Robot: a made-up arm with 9 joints. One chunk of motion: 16 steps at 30 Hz.
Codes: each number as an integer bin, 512 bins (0 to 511) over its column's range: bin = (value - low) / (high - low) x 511, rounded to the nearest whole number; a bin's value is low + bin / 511 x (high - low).
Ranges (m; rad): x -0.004..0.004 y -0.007..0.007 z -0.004..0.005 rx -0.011..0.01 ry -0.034..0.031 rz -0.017..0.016
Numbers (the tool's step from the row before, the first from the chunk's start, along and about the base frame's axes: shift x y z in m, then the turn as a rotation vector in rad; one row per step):
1: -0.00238 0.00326 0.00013 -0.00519 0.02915 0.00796
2: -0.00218 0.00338 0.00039 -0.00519 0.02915 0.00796
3: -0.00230 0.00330 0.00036 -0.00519 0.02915 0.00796
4: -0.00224 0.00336 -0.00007 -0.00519 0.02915 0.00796
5: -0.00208 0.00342 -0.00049 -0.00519 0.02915 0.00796
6: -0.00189 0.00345 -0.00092 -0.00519 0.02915 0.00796
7: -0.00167 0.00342 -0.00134 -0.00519 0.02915 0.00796
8: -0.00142 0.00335 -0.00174 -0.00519 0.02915 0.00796
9: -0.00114 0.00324 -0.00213 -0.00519 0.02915 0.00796
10: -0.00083 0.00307 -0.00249 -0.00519 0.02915 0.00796
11: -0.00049 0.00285 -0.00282 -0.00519 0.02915 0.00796
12: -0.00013 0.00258 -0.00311 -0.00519 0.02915 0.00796
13: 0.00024 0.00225 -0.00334 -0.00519 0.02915 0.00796
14: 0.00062 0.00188 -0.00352 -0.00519 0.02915 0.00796
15: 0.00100 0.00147 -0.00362 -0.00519 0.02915 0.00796
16: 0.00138 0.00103 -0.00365 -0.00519 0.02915 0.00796
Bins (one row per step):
1: 103 374 234 141 496 387
2: 116 379 249 141 496 387
3: 109 376 248 141 496 387
4: 112 378 223 141 496 387
5: 123 380 199 141 496 387
6: 135 381 175 141 496 387
7: 149 380 151 141 496 387
8: 165 378 128 141 496 387
9: 183 374 106 141 496 387
10: 202 368 86 141 496 387
11: 224 360 67 141 496 387
12: 247 350 51 141 496 387
13: 271 338 37 141 496 387
14: 295 324 27 141 496 387
15: 319 309 22 141 496 387
16: 344 293 20 141 496 387

